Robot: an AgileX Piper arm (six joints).
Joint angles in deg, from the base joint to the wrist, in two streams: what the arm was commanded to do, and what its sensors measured. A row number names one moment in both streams.
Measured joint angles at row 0:
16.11, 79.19, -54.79, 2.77, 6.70, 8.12
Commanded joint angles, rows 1 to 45:
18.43, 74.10, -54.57, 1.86, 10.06, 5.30
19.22, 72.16, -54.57, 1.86, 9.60, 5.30
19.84, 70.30, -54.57, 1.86, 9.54, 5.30
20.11, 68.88, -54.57, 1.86, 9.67, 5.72
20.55, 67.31, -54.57, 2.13, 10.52, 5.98
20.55, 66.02, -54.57, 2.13, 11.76, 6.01
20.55, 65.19, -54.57, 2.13, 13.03, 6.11
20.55, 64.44, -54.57, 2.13, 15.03, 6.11
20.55, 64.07, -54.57, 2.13, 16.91, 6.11
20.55, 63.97, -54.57, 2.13, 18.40, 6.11
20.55, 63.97, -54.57, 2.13, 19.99, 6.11
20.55, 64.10, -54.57, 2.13, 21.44, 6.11
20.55, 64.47, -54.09, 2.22, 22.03, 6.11
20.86, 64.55, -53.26, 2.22, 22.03, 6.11
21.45, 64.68, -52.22, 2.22, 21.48, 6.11
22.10, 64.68, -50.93, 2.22, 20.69, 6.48
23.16, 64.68, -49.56, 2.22, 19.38, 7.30
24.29, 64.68, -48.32, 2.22, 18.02, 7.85
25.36, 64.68, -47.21, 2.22, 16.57, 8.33
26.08, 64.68, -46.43, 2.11, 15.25, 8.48
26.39, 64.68, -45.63, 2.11, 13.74, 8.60
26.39, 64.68, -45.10, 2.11, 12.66, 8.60
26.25, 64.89, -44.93, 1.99, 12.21, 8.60
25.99, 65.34, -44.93, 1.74, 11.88, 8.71
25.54, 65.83, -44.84, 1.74, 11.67, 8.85
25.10, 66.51, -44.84, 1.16, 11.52, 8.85
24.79, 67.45, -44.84, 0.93, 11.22, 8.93
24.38, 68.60, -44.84, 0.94, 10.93, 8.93
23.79, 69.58, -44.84, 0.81, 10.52, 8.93
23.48, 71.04, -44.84, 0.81, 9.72, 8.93
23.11, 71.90, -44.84, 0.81, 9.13, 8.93
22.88, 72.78, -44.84, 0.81, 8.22, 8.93
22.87, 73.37, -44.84, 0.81, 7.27, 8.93
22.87, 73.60, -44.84, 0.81, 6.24, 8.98
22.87, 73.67, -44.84, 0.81, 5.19, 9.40
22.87, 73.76, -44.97, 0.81, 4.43, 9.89
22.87, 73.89, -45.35, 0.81, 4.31, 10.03
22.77, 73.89, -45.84, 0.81, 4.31, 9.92
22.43, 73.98, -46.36, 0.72, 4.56, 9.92
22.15, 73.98, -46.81, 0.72, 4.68, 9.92
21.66, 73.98, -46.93, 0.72, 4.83, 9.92
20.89, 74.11, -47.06, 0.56, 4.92, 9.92
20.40, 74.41, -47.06, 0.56, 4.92, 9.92
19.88, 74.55, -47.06, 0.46, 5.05, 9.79
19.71, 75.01, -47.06, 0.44, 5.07, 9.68
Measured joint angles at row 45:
21.37, 73.95, -46.61, 1.23, 5.26, 9.70
